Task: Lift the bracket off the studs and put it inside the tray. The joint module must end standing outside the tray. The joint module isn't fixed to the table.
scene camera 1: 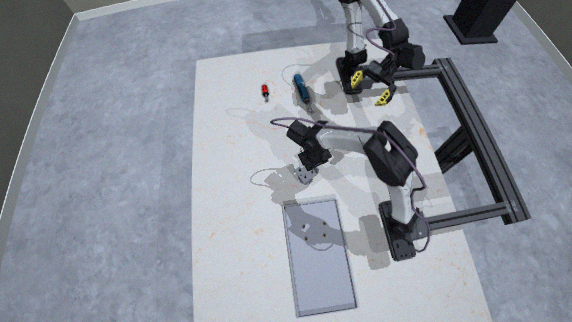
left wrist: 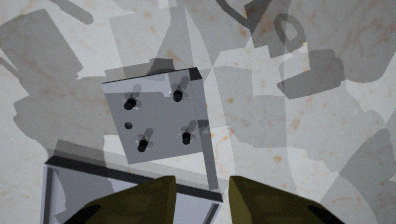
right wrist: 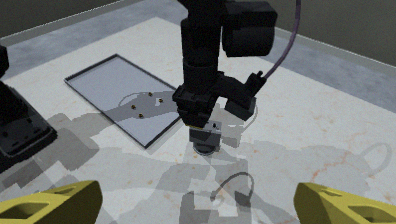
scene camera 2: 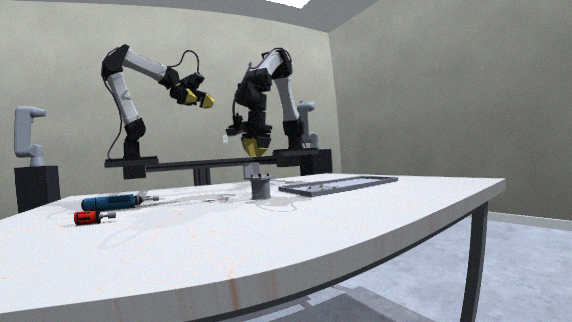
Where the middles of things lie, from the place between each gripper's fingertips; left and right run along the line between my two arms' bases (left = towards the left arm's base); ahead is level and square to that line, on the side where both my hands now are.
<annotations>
My left hand (scene camera 2: 255,156) is 60 mm above the grey bracket (left wrist: 157,118) and 30 mm short of it. Also, from my left hand: tray (scene camera 1: 322,274) 320 mm to the left, 130 mm below, 30 mm ahead.
My right hand is 28 cm above the grey bracket, 21 cm short of it and 13 cm to the right of it. Also, from my right hand: tray: 45 cm to the left, 35 cm below, 22 cm ahead.
</annotations>
